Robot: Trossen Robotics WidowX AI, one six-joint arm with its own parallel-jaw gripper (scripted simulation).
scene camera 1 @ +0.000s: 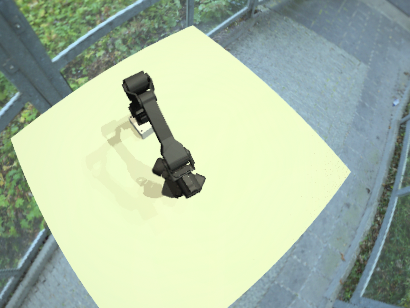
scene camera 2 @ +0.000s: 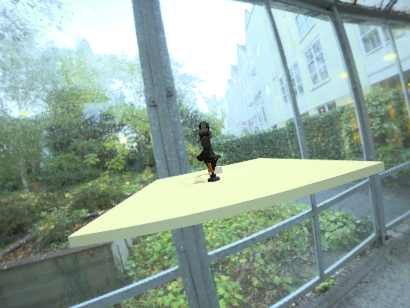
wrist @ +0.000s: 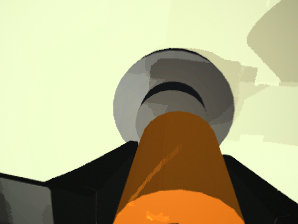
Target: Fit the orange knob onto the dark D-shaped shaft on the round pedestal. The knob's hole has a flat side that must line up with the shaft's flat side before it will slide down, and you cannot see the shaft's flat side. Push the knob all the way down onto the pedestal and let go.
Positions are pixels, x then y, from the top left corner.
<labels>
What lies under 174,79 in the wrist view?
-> A pedestal.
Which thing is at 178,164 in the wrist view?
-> An orange knob.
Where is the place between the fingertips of the gripper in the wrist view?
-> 178,156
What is the gripper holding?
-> An orange knob.
</labels>
